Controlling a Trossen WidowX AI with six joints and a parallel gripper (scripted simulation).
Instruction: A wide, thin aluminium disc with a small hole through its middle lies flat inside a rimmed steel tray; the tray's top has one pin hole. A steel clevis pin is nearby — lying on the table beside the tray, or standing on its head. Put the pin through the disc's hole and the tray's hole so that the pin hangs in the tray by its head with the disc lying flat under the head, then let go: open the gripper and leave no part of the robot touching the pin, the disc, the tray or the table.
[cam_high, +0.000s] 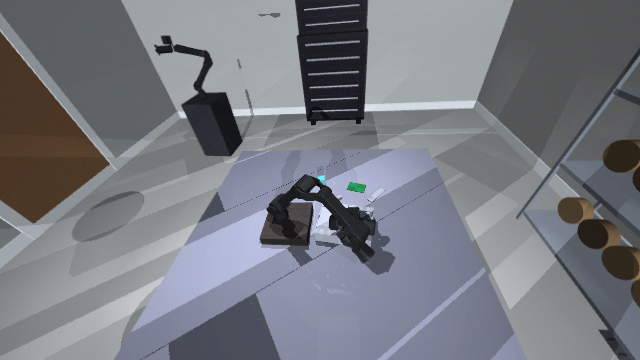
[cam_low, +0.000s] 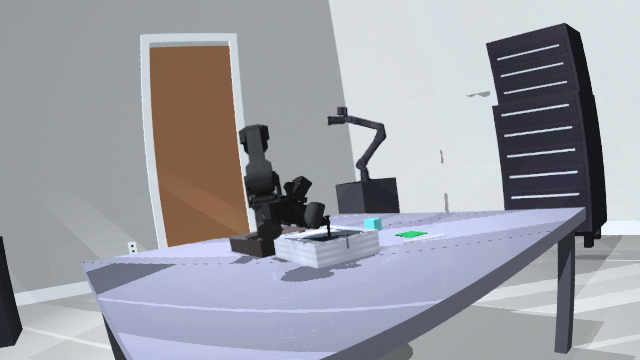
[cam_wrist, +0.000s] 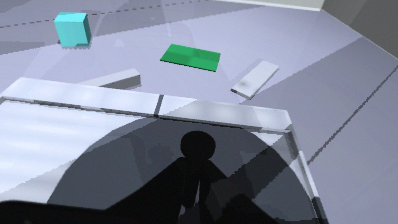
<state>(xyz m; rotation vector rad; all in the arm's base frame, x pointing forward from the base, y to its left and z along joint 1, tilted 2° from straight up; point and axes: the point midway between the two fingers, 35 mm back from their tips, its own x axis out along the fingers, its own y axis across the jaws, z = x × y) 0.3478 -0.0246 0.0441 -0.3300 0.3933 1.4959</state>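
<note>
The steel tray lies 4 cm behind my gripper tip and 5 cm below it. Round my gripper tip: disc (3 cm below); pale flat bar (11 cm ahead, 24 cm to the left, 9 cm below); clevis pin (1 cm below).
</note>
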